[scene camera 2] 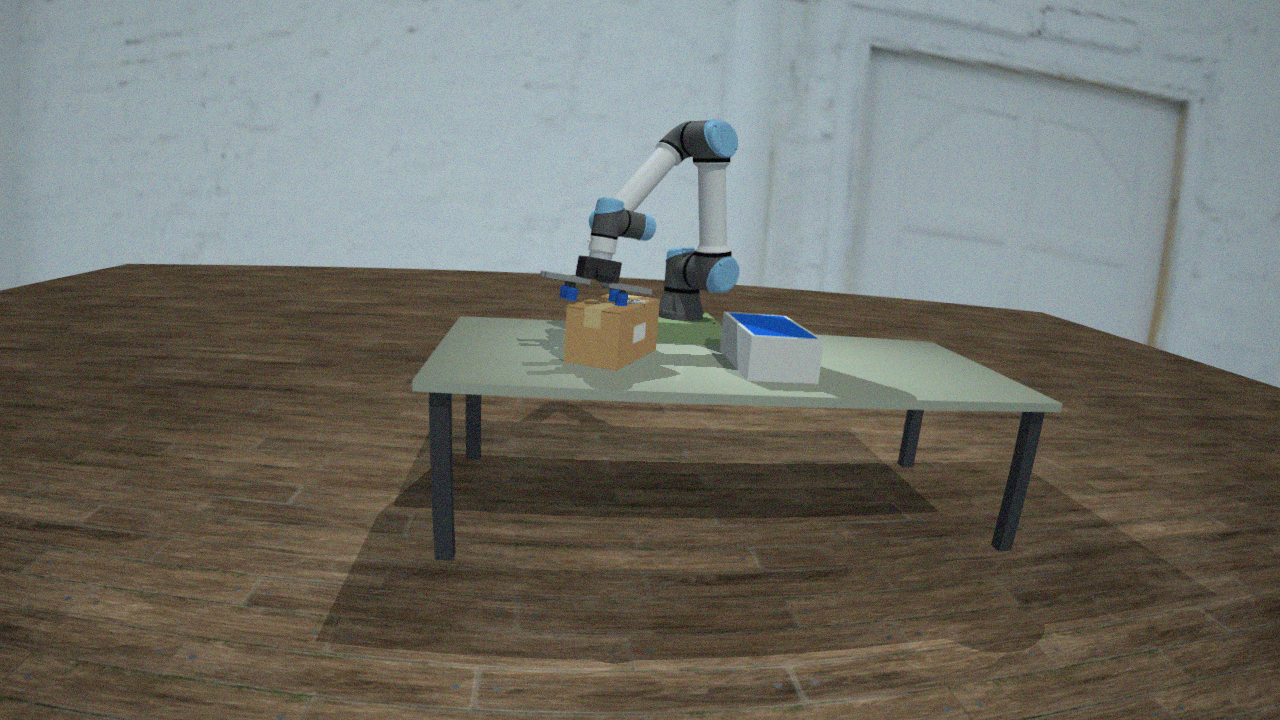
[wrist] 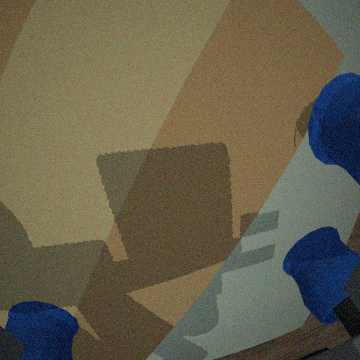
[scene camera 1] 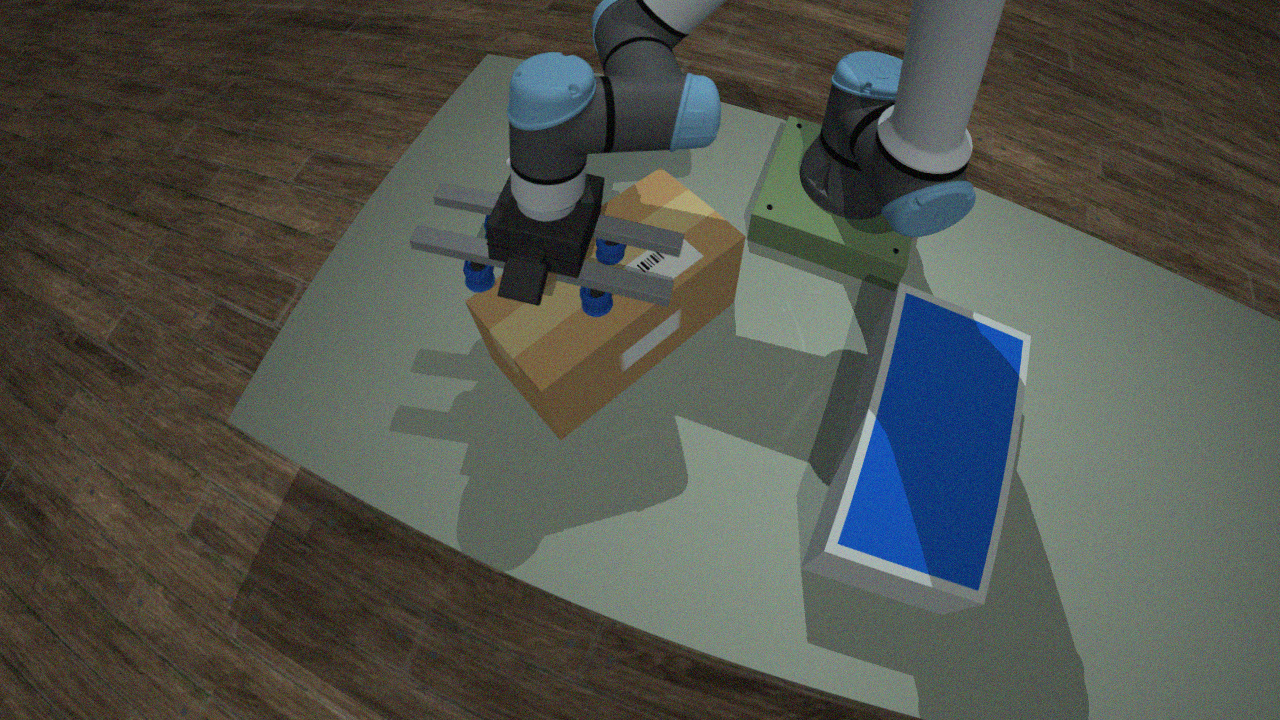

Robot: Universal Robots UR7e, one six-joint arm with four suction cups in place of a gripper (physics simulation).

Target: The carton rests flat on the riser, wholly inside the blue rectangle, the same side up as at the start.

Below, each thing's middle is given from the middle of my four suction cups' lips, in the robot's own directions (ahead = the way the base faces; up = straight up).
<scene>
The brown carton point(scene camera 1: 568, 365) lies 2 cm behind my suction cup, 7 cm to the left of it and 9 cm below it. From my suction cup the other things lie so: grey riser point(scene camera 2: 769, 348): 10 cm ahead, 49 cm to the left, 11 cm below.
</scene>
